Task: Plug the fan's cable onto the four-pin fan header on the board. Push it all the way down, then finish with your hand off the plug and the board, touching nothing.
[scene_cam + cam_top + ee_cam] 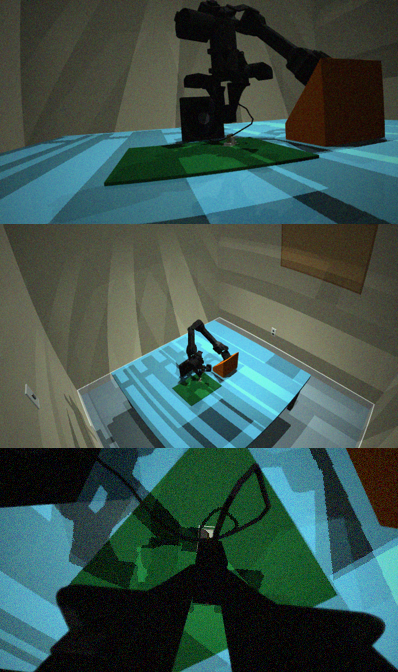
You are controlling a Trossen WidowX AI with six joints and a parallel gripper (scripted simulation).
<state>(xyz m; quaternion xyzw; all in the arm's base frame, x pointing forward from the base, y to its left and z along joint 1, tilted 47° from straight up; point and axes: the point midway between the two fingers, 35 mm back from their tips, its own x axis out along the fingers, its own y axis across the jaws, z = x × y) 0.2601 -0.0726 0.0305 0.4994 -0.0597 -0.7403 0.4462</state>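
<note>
My gripper tip is 6 cm above the fan header. The rest, counted from my gripper tip: black fan: 14 cm to the right; black plug: 1 cm above; green board: 8 cm below, 7 cm ahead, 3 cm to the left.
</note>
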